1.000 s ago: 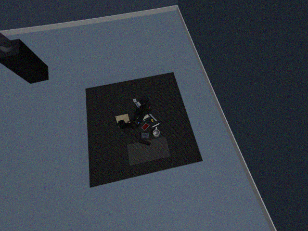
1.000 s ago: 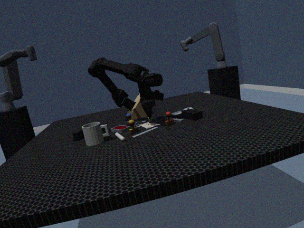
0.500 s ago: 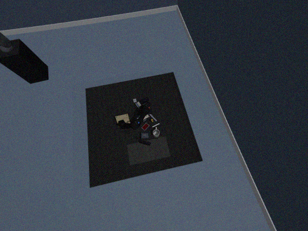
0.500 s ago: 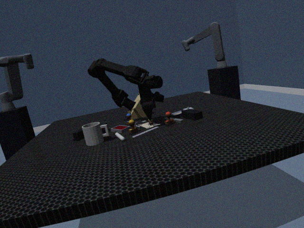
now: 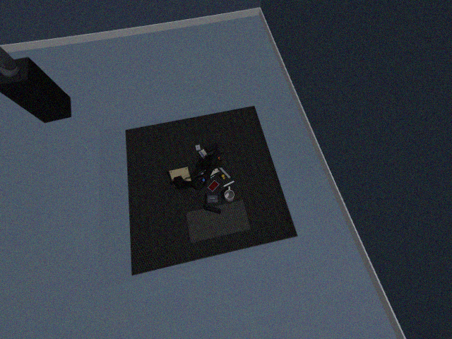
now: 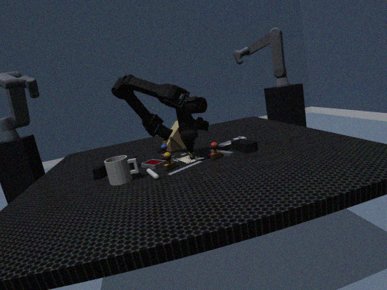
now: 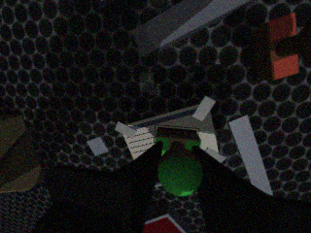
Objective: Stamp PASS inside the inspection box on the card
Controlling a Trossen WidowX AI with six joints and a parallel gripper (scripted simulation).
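Right now my gripper tip is right at the green-knobbed stamp. From my gripper tip the other things lie so: red-knobbed stamp (80 mm to the left, 80 mm ahead, 10 mm below); then ruler strip (90 mm ahead, 50 mm to the right, 30 mm below); then white card (30 mm below, 10 mm to the right, 10 mm behind).
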